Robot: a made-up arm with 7 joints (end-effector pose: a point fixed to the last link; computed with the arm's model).
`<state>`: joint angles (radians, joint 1 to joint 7).
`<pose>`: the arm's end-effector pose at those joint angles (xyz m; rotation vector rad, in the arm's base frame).
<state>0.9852 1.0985 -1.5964 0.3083 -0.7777 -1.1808 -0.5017</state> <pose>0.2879 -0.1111 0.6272 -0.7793 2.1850 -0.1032</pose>
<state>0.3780 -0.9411 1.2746 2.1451 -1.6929 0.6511 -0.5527</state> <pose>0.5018 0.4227 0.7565 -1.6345 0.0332 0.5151</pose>
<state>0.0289 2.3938 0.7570 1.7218 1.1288 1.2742 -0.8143</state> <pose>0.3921 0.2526 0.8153 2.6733 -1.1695 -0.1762</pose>
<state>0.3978 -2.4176 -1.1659 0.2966 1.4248 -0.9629 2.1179</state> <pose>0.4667 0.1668 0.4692 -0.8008 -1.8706 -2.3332</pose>
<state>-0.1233 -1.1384 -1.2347 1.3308 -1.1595 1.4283 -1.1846</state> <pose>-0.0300 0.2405 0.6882 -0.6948 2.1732 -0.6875</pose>
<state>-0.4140 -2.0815 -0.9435 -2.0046 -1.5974 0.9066 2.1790</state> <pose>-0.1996 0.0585 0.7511 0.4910 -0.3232 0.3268</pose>
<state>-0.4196 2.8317 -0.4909 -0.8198 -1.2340 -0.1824 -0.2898</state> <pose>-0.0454 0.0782 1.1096 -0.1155 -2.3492 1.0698</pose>
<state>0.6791 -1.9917 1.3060 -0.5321 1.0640 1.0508 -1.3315</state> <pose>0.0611 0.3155 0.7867 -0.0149 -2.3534 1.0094</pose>
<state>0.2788 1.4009 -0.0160 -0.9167 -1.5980 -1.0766 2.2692</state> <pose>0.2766 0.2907 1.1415 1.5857 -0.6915 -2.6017</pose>
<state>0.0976 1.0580 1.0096 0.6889 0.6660 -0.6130 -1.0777</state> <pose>0.2492 0.1112 0.7910 -0.5462 0.2914 -0.6697</pose>
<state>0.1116 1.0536 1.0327 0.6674 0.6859 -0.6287 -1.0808</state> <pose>0.2540 0.1119 0.7897 -0.5834 0.2939 -0.6547</pose>
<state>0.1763 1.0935 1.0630 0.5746 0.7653 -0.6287 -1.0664</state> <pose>0.2709 0.1124 0.7762 -0.6687 0.3058 -0.5824</pose>
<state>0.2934 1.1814 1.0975 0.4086 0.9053 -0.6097 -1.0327</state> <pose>0.2964 0.1078 0.7508 -0.8203 0.3490 -0.4651</pose>
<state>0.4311 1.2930 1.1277 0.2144 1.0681 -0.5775 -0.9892</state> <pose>0.3184 0.0924 0.7237 -1.0128 0.4352 -0.3592</pose>
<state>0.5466 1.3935 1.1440 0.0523 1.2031 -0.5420 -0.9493</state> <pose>0.3300 0.0705 0.7064 -1.1781 0.5340 -0.3046</pose>
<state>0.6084 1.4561 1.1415 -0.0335 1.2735 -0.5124 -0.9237</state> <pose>0.3334 0.0552 0.6997 -1.2551 0.5944 -0.2894</pose>
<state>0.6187 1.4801 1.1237 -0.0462 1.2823 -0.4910 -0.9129</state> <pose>0.3329 0.0514 0.6970 -1.2445 0.6040 -0.2854</pose>
